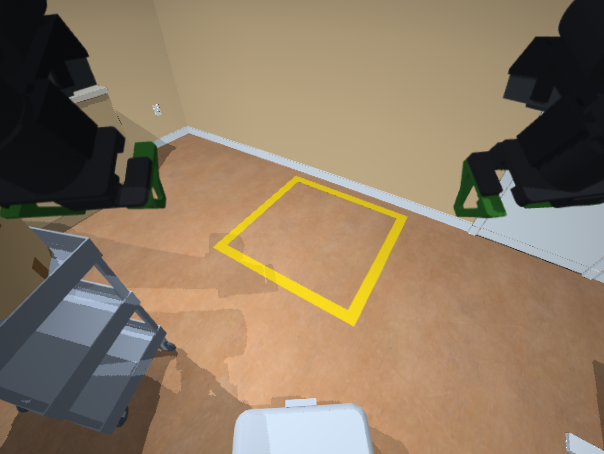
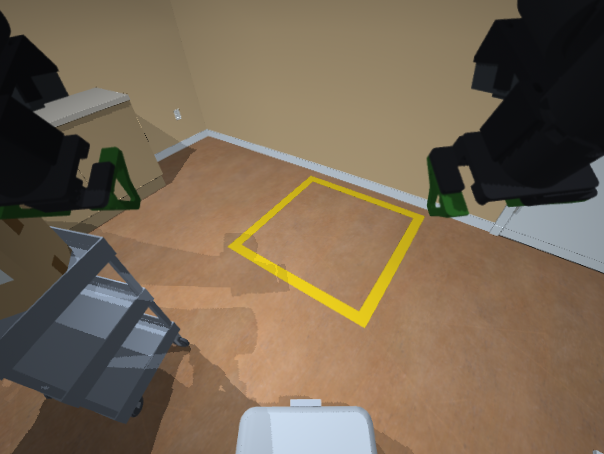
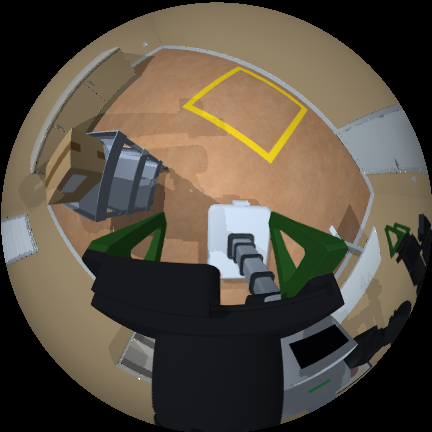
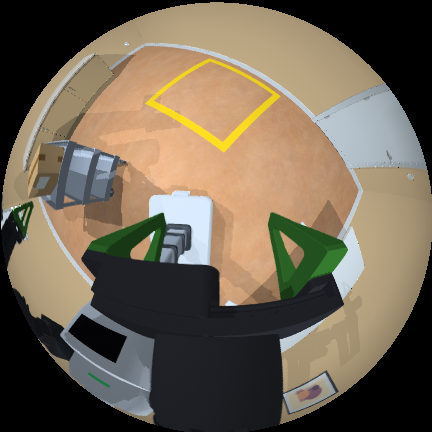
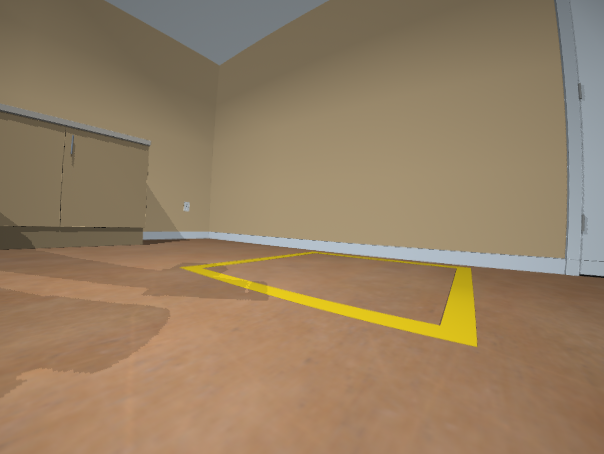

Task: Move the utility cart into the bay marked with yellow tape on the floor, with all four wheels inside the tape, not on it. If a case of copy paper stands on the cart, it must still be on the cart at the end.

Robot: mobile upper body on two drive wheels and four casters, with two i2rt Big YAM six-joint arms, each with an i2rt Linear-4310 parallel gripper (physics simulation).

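Frame: origin at the left arm's base, x right, y up, z back, level; centimetres.
Seen in the pictures: left gripper, between the fingertips: [image 1: 124,206] [image 2: 104,207] [image 3: 217,217] [image 4: 29,203]; right gripper, between the fingertips: [image 1: 490,207] [image 2: 468,206] [image 3: 389,225] [image 4: 216,217].
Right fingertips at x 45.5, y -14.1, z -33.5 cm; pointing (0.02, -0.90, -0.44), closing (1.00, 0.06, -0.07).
Observation:
Pixels of each thing's top centre, then the offset from my right fingertips to it. "*": a spot on its surface instead.
- grey utility cart, a spot on its surface: [image 1: 50,292] [image 2: 67,287] * dx -96.3, dy -44.4, dz -18.5 cm
- brown cardboard case, centre of its top: [image 3: 54,166] [image 4: 31,171] dx -118.6, dy -19.7, dz -20.1 cm
The grey utility cart [image 1: 50,292] [image 2: 60,295] [image 3: 107,180] [image 4: 63,175] stands upright at the left, outside the bay and apart from it. A brown cardboard case [image 1: 20,265] [image 2: 30,270] [image 3: 87,160] [image 4: 47,170] rests on its top shelf. The yellow tape square [image 1: 378,267] [image 2: 392,268] [image 3: 288,134] [image 4: 251,121] [image 5: 460,305] lies on the floor near the far wall. My left gripper [image 1: 82,207] [image 2: 67,207] [image 3: 217,217] is open in the air, beyond reach of the cart. My right gripper [image 1: 540,210] [image 2: 510,207] [image 4: 216,217] is open and holds nothing.
A low cabinet [image 2: 107,135] [image 5: 105,180] stands at the left wall, behind the cart. A pale door [image 1: 545,230] [image 5: 590,165] is at the right. White baseboard [image 1: 320,175] [image 5: 380,250] runs behind the bay. My white base [image 1: 305,432] [image 2: 307,432] shows at the bottom middle.

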